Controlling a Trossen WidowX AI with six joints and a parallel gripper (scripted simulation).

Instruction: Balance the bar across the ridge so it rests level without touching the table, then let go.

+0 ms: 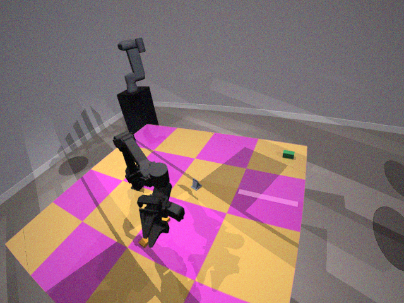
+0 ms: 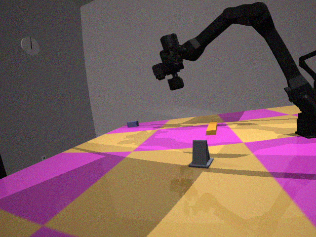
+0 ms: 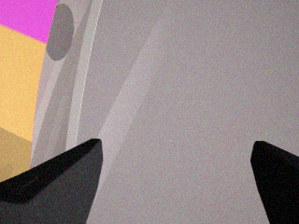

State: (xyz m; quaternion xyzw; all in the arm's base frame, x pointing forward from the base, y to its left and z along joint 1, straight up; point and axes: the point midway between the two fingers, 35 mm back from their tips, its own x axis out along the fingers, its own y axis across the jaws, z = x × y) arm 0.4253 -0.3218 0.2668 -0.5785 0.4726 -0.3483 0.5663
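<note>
Right now the orange bar is 170 mm behind my gripper tip, 150 mm to the left of it and 250 mm below it. Round my gripper tip: dark blue block: 300 mm ahead, 150 mm to the right, 250 mm below; green block: 300 mm ahead, 850 mm to the left, 250 mm below.
</note>
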